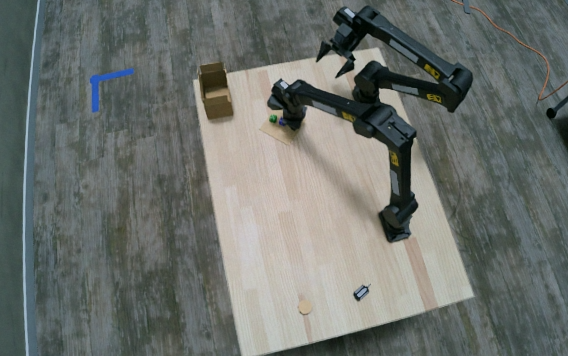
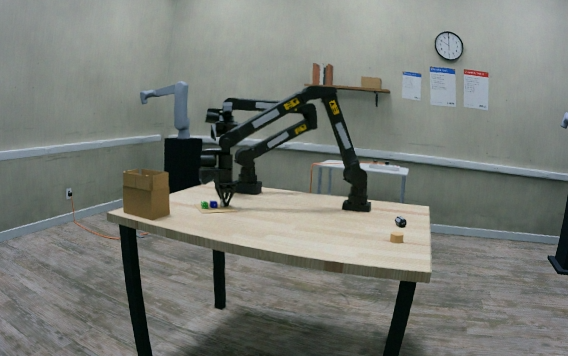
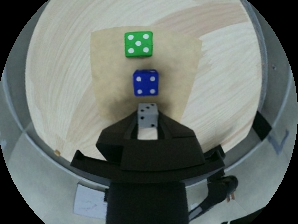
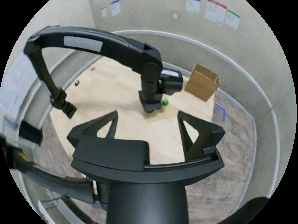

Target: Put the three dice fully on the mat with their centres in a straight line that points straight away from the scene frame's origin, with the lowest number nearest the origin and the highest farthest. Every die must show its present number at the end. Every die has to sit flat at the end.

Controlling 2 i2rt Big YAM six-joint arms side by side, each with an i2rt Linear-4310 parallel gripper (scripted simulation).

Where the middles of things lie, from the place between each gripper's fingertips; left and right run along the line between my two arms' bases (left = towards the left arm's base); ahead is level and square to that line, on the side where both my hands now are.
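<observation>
With the tan mat (image 3: 175, 57) as my reference, I find my left hand 2 cm to the left of it, 4 cm short of it and 1 cm above it.
My right hand is 70 mm to the right of that same tan mat and 160 mm short of it, and it is 260 mm above it.
</observation>
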